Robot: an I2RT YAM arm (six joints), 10 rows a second.
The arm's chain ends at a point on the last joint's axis. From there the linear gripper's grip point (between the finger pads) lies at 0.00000 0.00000 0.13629 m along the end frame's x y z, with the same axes.
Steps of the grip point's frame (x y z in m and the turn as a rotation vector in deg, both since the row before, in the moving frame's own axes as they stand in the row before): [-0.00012, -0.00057, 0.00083, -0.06, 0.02, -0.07]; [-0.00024, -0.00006, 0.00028, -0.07, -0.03, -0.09]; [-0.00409, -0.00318, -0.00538, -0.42, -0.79, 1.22]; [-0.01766, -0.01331, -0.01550, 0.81, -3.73, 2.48]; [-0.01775, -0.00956, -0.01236, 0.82, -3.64, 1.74]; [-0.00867, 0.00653, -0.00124, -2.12, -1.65, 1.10]
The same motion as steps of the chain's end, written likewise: [-0.00017, -0.00071, 0.00083, -0.06, 0.02, -0.07]; [-0.00017, -0.00023, 0.00028, -0.07, -0.03, -0.09]; [-0.00220, -0.00416, -0.00536, -0.42, -0.79, 1.22]; [-0.00884, -0.01119, -0.01520, 0.81, -3.73, 2.48]; [-0.00913, -0.00748, -0.01207, 0.82, -3.64, 1.74]; [-0.00470, 0.00153, -0.00109, -2.12, -1.65, 1.10]
